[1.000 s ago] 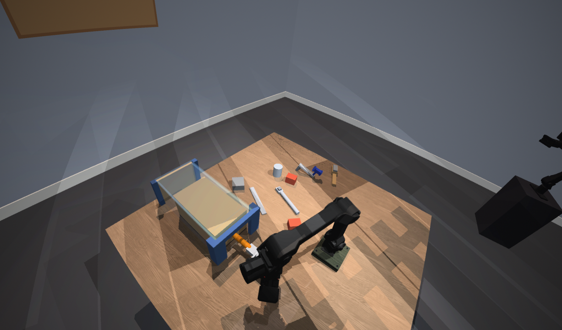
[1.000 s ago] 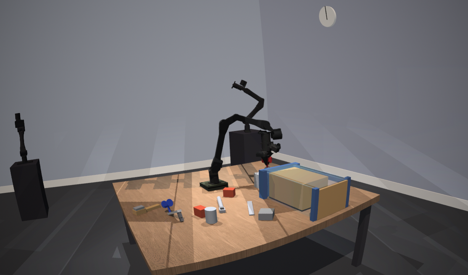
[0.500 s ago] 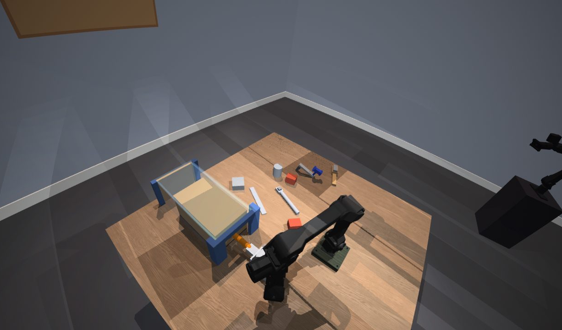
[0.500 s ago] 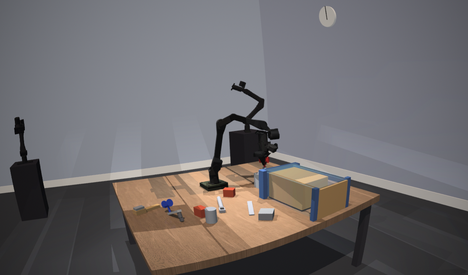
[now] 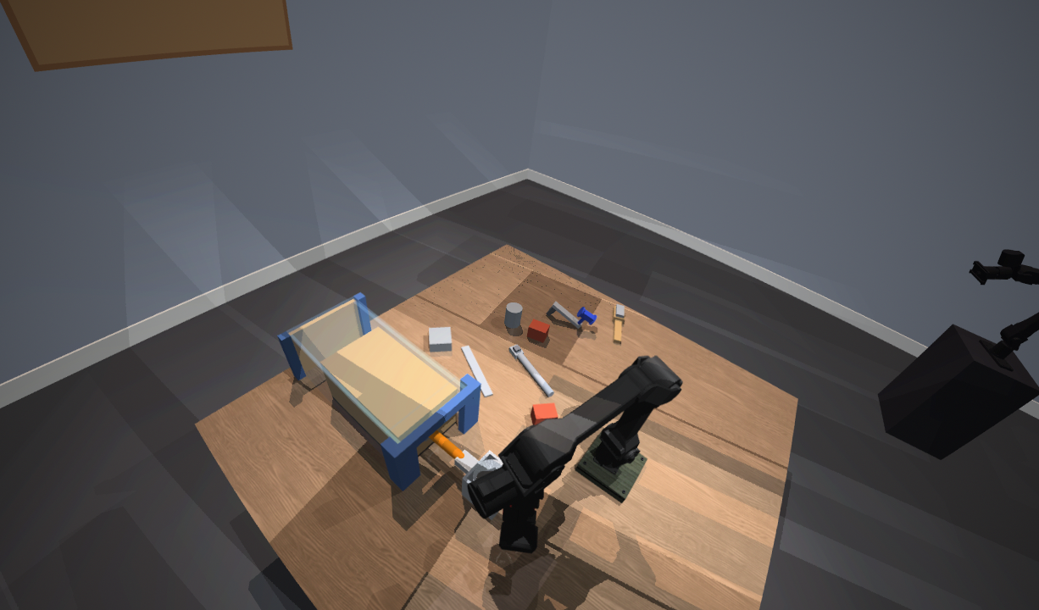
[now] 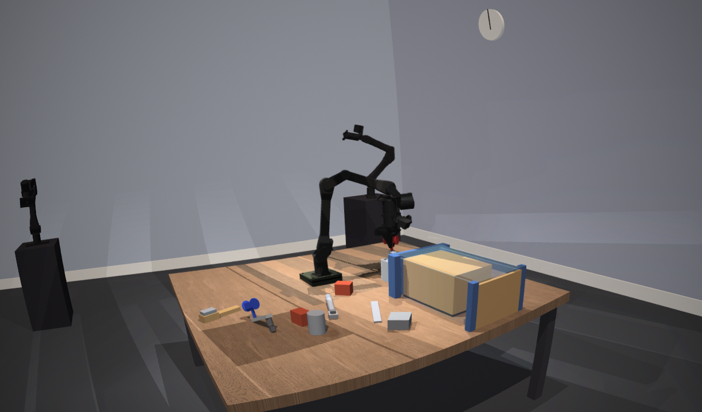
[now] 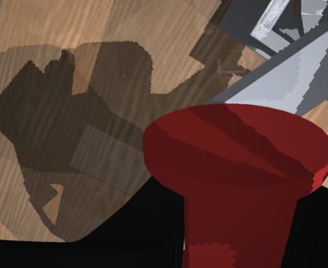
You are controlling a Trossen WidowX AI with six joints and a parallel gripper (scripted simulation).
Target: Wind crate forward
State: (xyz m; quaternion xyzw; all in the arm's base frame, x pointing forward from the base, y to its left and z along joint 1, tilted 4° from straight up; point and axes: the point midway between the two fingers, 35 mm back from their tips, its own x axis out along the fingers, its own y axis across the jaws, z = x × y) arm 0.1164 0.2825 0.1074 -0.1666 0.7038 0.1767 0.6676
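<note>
Now: the winch handle 3 cm ahead of my gripper tip, 2 cm to the right of it and 1 cm below it. The rest, counted from my gripper tip: red knob 2 cm above; grey winch 7 cm ahead, 5 cm to the right, 8 cm below; blue frame 25 cm ahead, 6 cm to the right, 1 cm below.
</note>
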